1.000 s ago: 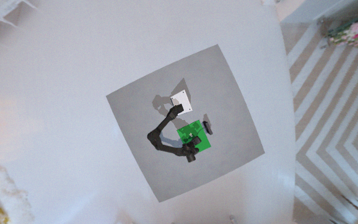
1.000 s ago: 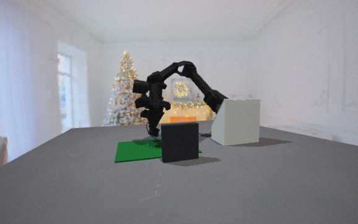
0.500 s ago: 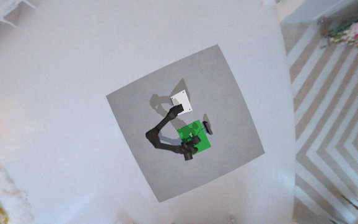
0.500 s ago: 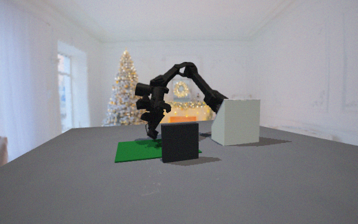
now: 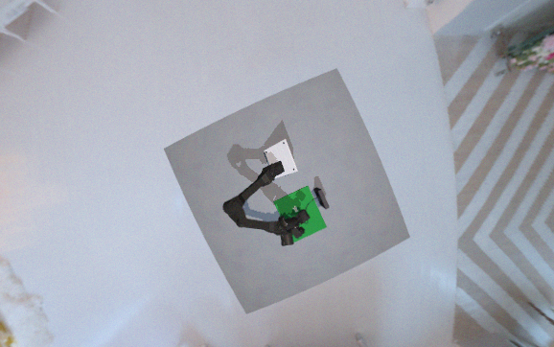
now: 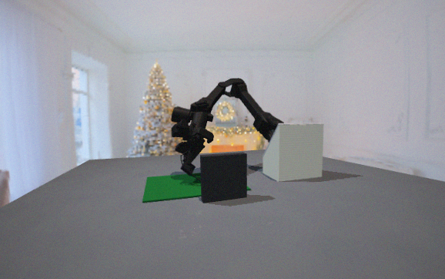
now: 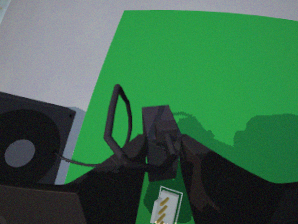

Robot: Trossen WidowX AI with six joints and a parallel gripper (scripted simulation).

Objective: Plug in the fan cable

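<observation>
The white four-pin fan header lies 60 mm below my gripper tip, 60 mm behind it and 10 mm to the right of it. The rest, counted from my gripper tip: black fan plug 10 mm below; black fan 150 mm to the left, 90 mm behind; board 80 mm below, 20 mm behind, 10 mm to the left.
</observation>
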